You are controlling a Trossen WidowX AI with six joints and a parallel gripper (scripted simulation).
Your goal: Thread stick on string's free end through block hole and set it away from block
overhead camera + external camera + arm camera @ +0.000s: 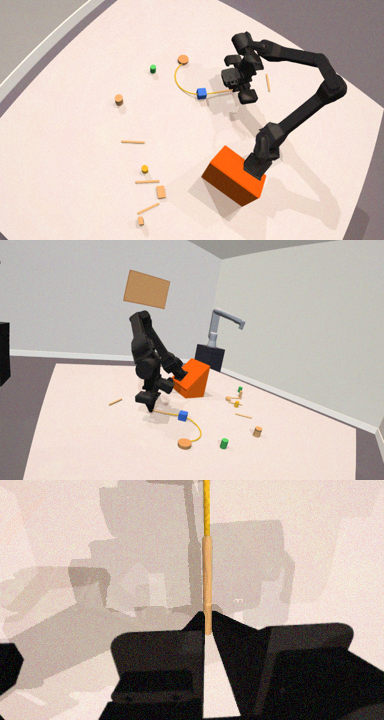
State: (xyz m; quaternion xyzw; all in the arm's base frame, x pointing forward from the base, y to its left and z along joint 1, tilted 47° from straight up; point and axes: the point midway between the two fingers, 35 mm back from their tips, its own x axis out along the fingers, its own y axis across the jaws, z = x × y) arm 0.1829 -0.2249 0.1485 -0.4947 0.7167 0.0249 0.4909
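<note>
The thin wooden stick is 3 cm to the left of my gripper tip, 3 cm ahead of it and 1 cm above it. Round my gripper tip: round wooden button (22 cm ahead, 1 cm above); then green cylinder (28 cm ahead, 10 cm to the left, 1 cm above); then blue block (9 cm to the left, 8 cm ahead, 1 cm above).
</note>
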